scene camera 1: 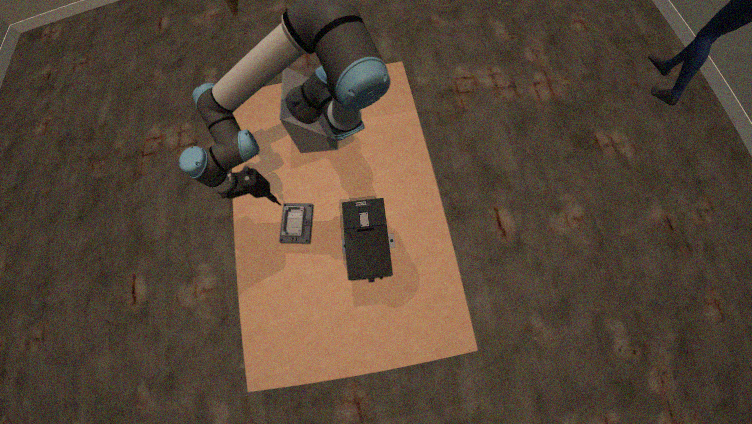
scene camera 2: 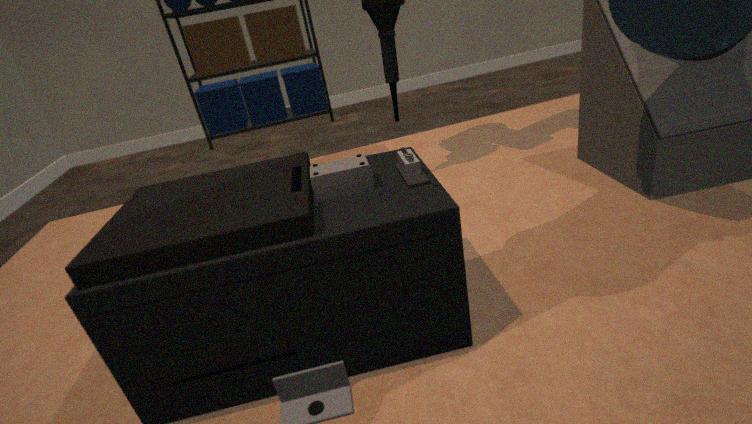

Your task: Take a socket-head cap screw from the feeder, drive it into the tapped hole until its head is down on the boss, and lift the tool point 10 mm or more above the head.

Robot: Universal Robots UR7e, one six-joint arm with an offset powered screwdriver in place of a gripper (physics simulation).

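The black screw feeder (scene camera 1: 369, 257) (scene camera 2: 273, 305) stands on the wooden table top. A grey plate with a lighter, raised part (scene camera 1: 294, 221) inside its rim lies left of the feeder in scene camera 1; the feeder hides it in scene camera 2. The black screwdriver (scene camera 1: 280, 203) (scene camera 2: 396, 120) points down. In scene camera 1 its tip appears at the plate's upper-left corner; in scene camera 2 it hangs in the air beyond the feeder. Whether a screw sits on the bit is too small to tell. The tapped hole and any screw head in it cannot be made out.
The robot's grey pedestal (scene camera 1: 315, 141) (scene camera 2: 610, 110) stands at the back of the table (scene camera 1: 337, 337) (scene camera 2: 605, 358). A metal bracket (scene camera 1: 392, 240) (scene camera 2: 315, 392) is at the feeder's side. A shelf rack (scene camera 2: 186, 71) stands by the wall. A person's legs (scene camera 1: 694, 57) show at the upper right.
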